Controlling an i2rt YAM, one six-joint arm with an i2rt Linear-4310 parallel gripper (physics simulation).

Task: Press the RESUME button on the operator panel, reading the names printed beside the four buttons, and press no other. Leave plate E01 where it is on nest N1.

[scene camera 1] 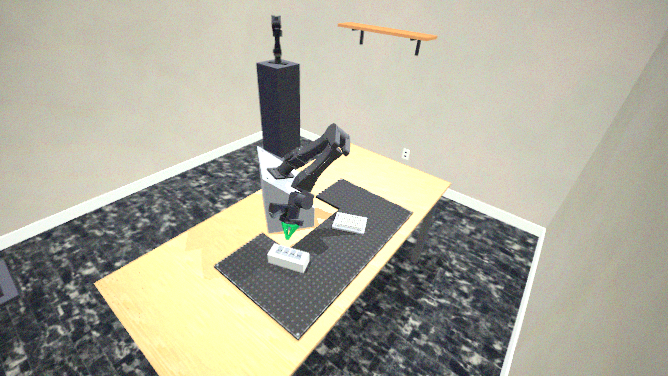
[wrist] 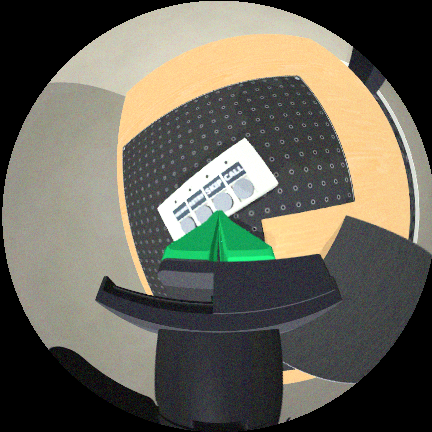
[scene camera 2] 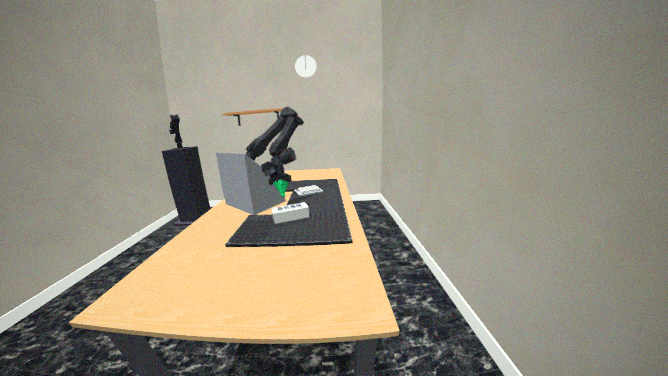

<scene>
The pictures show: the gripper and a white operator panel.
</scene>
